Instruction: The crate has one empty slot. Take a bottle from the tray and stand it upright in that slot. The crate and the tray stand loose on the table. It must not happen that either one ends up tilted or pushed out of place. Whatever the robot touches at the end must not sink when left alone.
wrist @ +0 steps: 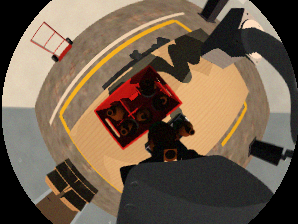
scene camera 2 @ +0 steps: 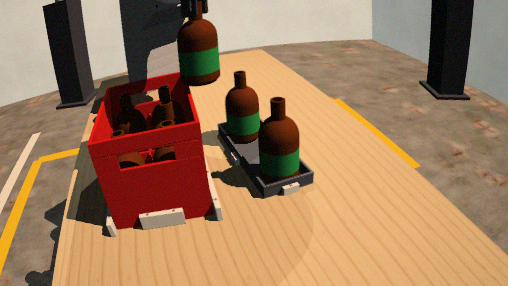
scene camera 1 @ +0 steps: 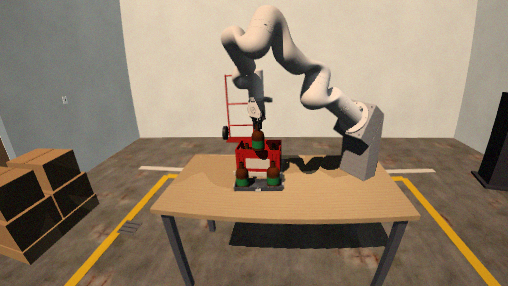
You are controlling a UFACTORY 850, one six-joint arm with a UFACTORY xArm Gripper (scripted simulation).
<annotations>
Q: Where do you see a bottle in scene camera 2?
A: At 241, 102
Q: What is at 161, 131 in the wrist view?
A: A bottle.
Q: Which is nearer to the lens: the red crate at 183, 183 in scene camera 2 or the tray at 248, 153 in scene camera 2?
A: The red crate.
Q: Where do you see a bottle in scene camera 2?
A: At 197, 41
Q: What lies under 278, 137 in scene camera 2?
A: A bottle.
</annotations>
